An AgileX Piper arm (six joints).
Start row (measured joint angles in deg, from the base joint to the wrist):
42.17, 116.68, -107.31, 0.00, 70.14, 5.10
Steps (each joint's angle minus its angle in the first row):
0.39, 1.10, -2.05, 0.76, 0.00, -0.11
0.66, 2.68, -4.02, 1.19, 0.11, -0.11
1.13, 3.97, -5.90, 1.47, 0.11, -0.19
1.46, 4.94, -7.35, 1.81, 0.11, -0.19
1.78, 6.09, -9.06, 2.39, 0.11, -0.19
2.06, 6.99, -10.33, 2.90, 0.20, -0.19
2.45, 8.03, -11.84, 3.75, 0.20, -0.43
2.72, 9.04, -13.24, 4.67, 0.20, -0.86
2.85, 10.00, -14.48, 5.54, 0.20, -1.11
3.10, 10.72, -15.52, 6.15, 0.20, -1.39
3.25, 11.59, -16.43, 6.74, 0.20, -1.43
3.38, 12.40, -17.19, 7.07, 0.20, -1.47
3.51, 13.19, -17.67, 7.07, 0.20, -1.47
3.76, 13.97, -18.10, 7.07, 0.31, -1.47
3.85, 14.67, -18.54, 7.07, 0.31, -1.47
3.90, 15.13, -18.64, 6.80, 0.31, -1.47
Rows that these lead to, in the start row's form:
42.56, 117.78, -109.36, 0.76, 70.14, 4.99
42.83, 119.36, -111.33, 1.19, 70.25, 4.99
43.30, 120.65, -113.21, 1.47, 70.25, 4.91
43.63, 121.62, -114.66, 1.81, 70.25, 4.91
43.95, 122.77, -116.37, 2.39, 70.25, 4.91
44.23, 123.67, -117.64, 2.90, 70.34, 4.91
44.62, 124.71, -119.15, 3.75, 70.34, 4.67
44.89, 125.72, -120.55, 4.67, 70.34, 4.24
45.02, 126.68, -121.79, 5.54, 70.34, 3.99
45.27, 127.40, -122.83, 6.15, 70.34, 3.71
45.42, 128.27, -123.74, 6.74, 70.34, 3.67
45.55, 129.08, -124.50, 7.07, 70.34, 3.63
45.68, 129.87, -124.98, 7.07, 70.34, 3.63
45.93, 130.65, -125.41, 7.07, 70.45, 3.63
46.02, 131.35, -125.85, 7.07, 70.45, 3.63
46.07, 131.81, -125.95, 6.80, 70.45, 3.63

